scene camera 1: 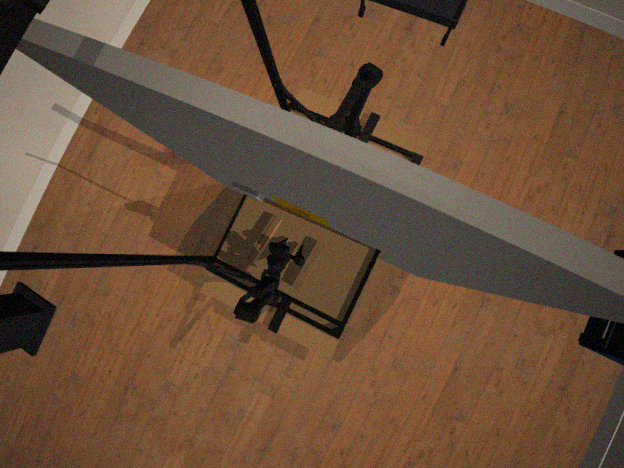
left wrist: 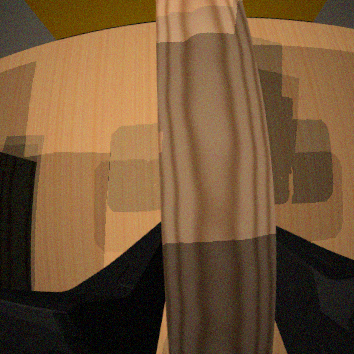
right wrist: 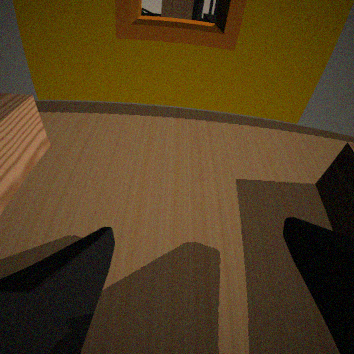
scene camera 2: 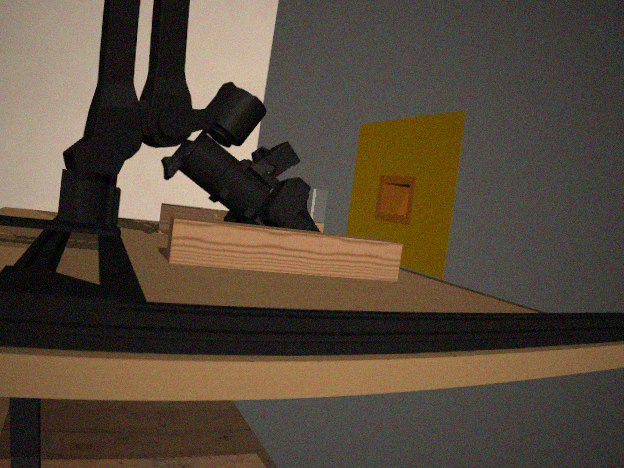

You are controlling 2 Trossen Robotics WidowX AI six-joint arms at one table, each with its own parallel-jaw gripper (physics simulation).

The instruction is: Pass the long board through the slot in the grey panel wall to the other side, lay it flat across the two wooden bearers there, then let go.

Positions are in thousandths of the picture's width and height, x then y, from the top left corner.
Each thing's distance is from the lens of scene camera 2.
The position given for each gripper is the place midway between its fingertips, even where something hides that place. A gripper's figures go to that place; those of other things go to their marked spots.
right gripper (scene camera 2: 496, 527): 0.69 m
slot (scene camera 2: 634, 420): 0.82 m
